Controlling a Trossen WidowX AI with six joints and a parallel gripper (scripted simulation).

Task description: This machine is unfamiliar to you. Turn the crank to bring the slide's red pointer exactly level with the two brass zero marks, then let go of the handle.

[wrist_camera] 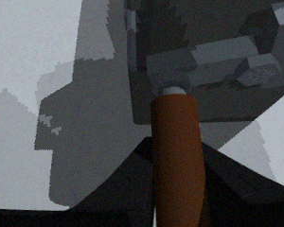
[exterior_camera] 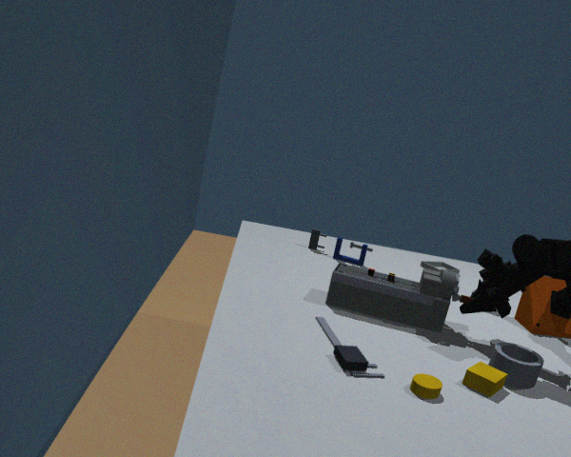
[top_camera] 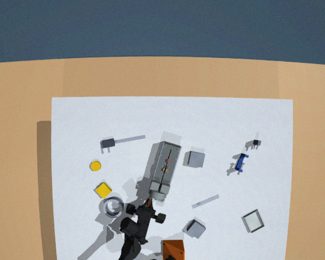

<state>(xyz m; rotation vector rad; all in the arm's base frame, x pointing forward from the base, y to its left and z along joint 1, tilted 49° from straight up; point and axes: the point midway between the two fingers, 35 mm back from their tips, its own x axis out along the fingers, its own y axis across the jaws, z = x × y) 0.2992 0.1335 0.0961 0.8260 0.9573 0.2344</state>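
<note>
Now: the red pointer 20 cm ahead of my gripper tip, 6 cm to the right of it and 3 cm above it. From my gripper tip the other things lie so: flat grey bar: 29 cm to the right, 5 cm below; brown crank handle: 2 cm behind, 3 cm above; yellow block: 24 cm to the left, 4 cm below.
</note>
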